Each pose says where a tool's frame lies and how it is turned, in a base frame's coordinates. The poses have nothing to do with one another.
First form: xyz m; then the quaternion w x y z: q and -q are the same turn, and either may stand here.
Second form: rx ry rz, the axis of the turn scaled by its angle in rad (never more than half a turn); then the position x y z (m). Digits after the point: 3 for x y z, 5 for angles.
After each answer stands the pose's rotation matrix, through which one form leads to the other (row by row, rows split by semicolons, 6 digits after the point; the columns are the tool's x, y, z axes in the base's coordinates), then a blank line. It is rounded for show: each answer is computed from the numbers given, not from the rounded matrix.
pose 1, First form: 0.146, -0.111, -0.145, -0.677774, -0.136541, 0.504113, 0.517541
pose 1, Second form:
0.30680, -1.13273, -1.16290, 0.146, -0.111, -0.145
-0.043958 0.563888 -0.824681; -0.839216 0.427016 0.336711; 0.542018 0.706886 0.454453

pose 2, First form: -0.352, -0.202, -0.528, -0.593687, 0.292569, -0.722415, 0.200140
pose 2, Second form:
-0.68001, 1.67908, -0.46518, -0.352, -0.202, -0.528
-0.123879 -0.185071 0.974886; -0.660353 0.748695 0.058221; -0.740667 -0.636557 -0.214960

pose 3, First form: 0.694, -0.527, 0.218, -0.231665, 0.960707, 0.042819, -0.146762
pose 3, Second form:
-2.64079, -0.11770, 0.40342, 0.694, -0.527, 0.218
0.953255 0.014274 -0.301830; 0.150272 -0.888996 0.432556; -0.262151 -0.457693 -0.849584

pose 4, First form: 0.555, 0.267, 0.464, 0.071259, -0.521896, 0.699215, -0.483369
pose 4, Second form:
-1.56913, 2.10226, -1.45330, 0.555, 0.267, 0.464
-0.445094 -0.660946 0.604187; -0.798723 -0.012042 -0.601578; 0.404886 -0.750337 -0.522553

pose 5, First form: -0.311, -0.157, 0.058, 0.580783, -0.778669, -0.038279, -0.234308
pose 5, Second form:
-1.81952, -0.08945, -0.54751, -0.311, -0.157, 0.058
0.887269 0.331778 0.320433; -0.212551 -0.322452 0.922414; 0.409360 -0.886537 -0.215582

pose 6, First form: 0.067, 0.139, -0.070, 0.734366, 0.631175, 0.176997, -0.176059
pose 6, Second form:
1.38753, 0.38910, -0.38704, 0.067, 0.139, -0.070
0.875351 0.482016 0.037713; -0.035151 0.141243 -0.989351; -0.482209 0.864703 0.140580

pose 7, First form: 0.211, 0.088, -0.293, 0.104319, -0.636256, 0.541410, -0.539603
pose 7, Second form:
-1.87610, 1.59644, -1.59111, 0.211, 0.088, -0.293
-0.168592 -0.576369 0.799610; -0.801532 -0.391986 -0.451546; 0.573692 -0.717040 -0.395893

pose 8, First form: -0.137, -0.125, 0.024, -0.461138, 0.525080, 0.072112, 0.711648
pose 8, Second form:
-1.29182, -0.17741, -1.75082, -0.137, -0.125, 0.024
-0.023286 0.732065 0.680837; -0.580607 -0.564303 0.586905; 0.813851 -0.381632 0.438182

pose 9, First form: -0.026, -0.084, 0.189, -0.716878, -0.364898, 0.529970, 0.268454
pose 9, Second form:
0.80755, -1.17287, -0.59411, -0.026, -0.084, 0.189
0.294129 -0.001872 -0.955764; -0.771667 0.589564 -0.238629; 0.563931 0.807720 0.171963

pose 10, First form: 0.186, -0.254, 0.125, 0.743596, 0.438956, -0.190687, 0.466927
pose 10, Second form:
0.96160, -0.41773, 1.02287, 0.186, -0.254, 0.125
0.491235 -0.861817 0.126333; 0.527004 0.178593 -0.830886; 0.693509 0.474738 0.541912

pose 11, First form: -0.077, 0.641, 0.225, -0.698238, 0.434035, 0.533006, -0.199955
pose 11, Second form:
-0.96750, -1.18812, 0.44572, -0.077, 0.641, 0.225
0.351845 0.183454 -0.917905; 0.741919 0.543263 0.392965; 0.570755 -0.819274 0.055037

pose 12, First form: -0.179, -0.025, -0.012, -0.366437, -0.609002, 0.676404, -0.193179
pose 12, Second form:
1.56514, -1.73836, 0.49647, -0.179, -0.025, -0.012
0.010319 -0.965439 -0.260426; -0.682287 0.183597 -0.707656; 0.731012 0.184988 -0.656812

